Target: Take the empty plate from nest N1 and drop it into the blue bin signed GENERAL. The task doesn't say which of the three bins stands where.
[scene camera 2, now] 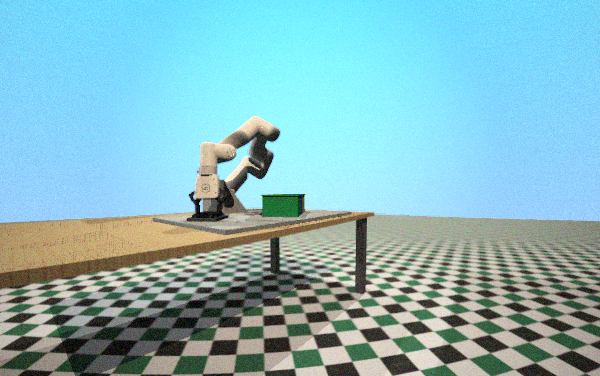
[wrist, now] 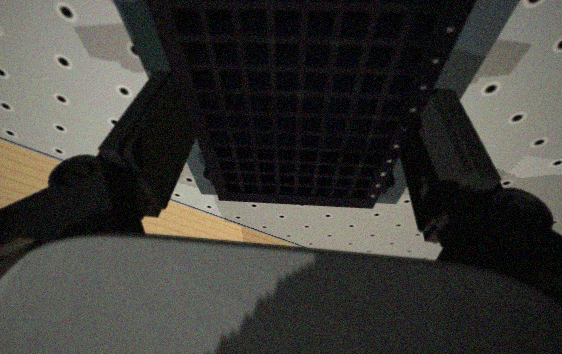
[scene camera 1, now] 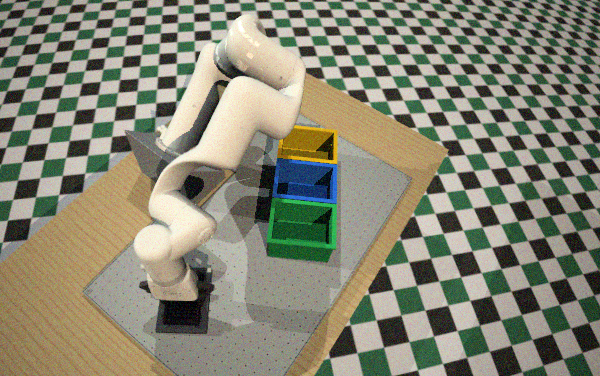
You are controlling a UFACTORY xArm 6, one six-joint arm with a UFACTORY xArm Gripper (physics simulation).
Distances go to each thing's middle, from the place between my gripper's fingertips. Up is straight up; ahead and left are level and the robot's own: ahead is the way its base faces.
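Scene:
Dark gridded plate [scene camera 1: 176,312], right at my hand.

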